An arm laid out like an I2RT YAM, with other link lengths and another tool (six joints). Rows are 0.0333 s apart.
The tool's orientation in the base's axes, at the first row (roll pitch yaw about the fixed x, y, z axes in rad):
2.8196, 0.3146, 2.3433
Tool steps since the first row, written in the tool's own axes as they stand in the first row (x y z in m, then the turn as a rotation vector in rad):
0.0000, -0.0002, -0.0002, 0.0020, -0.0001, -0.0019
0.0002, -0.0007, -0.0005, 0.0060, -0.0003, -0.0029
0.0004, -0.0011, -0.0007, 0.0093, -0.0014, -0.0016
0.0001, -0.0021, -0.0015, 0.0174, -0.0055, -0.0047
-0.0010, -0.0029, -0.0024, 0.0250, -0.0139, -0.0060
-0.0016, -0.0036, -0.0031, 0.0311, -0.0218, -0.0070
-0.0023, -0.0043, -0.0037, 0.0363, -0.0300, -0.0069
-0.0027, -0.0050, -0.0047, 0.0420, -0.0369, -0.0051
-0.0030, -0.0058, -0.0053, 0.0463, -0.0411, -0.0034
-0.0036, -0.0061, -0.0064, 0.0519, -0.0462, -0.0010
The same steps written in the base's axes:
-0.0002, -0.0001, 0.0001, -0.0022, 0.0013, 0.0011
-0.0008, -0.0004, 0.0002, -0.0054, 0.0038, 0.0007
-0.0012, -0.0005, 0.0002, -0.0077, 0.0053, -0.0019
-0.0020, -0.0015, 0.0007, -0.0169, 0.0078, -0.0028
-0.0021, -0.0028, 0.0016, -0.0277, 0.0068, -0.0065
-0.0025, -0.0038, 0.0022, -0.0370, 0.0051, -0.0099
-0.0027, -0.0048, 0.0028, -0.0454, 0.0027, -0.0140
-0.0033, -0.0055, 0.0036, -0.0526, 0.0015, -0.0195
-0.0038, -0.0063, 0.0040, -0.0573, 0.0014, -0.0236
-0.0041, -0.0070, 0.0051, -0.0631, 0.0015, -0.0291

